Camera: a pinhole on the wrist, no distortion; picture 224 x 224 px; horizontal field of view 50.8 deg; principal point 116.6 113.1 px. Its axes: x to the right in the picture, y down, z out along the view. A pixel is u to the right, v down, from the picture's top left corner.
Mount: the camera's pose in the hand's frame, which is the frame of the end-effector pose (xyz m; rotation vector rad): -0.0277 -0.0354 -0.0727 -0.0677 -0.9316 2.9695
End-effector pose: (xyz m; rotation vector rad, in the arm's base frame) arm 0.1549 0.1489 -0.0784 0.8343 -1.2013 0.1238
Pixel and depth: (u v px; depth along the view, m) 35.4 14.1 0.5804
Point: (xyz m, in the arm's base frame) -0.1235 -0.3671 0.0190
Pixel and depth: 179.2 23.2 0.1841
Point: 0.0721 0.0470 -0.1789
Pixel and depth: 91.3 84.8 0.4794
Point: 0.0135 -0.2595 -0.1720
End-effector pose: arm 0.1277 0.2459 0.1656 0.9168 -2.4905 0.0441
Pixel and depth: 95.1 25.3 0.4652
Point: 0.0555 0.0472 -0.2197
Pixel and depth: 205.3 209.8 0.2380
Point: 0.3393 0.1205 0.0178
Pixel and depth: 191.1 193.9 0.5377
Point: 0.4675 -0.0433 -0.2282
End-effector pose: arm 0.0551 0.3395 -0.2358 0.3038 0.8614 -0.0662
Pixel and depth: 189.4 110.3 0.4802
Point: 0.1066 -0.0510 0.0396
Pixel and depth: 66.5 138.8 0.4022
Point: 0.1976 -0.0166 -0.1920
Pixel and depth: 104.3 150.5 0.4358
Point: 0.1569 -0.0597 -0.1453
